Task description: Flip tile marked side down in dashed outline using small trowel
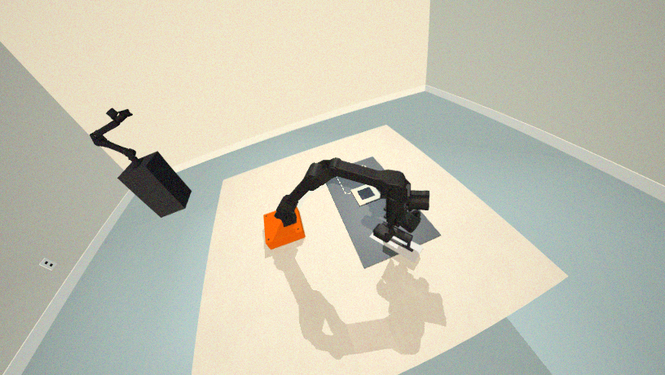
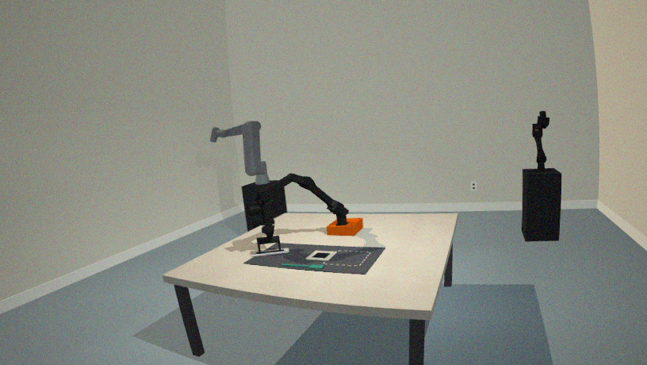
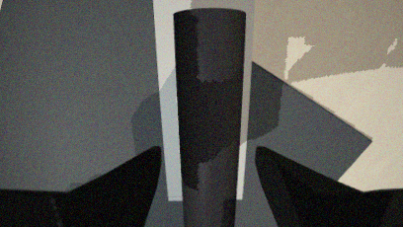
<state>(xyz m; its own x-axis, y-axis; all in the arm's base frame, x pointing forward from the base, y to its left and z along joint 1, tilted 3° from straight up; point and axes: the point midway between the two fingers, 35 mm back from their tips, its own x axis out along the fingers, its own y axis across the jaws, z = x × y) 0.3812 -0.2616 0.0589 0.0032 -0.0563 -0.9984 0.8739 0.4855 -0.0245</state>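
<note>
Right now the small trowel is 30 mm below my gripper tip, 10 mm to the left of it and 10 mm behind it. Also, from my gripper tip: teal bar: 280 mm to the left, 160 mm ahead, 60 mm below; then grey mat: 260 mm to the left, 80 mm below, 20 mm ahead; then tile: 300 mm to the left, 60 mm below, 10 mm ahead.
</note>
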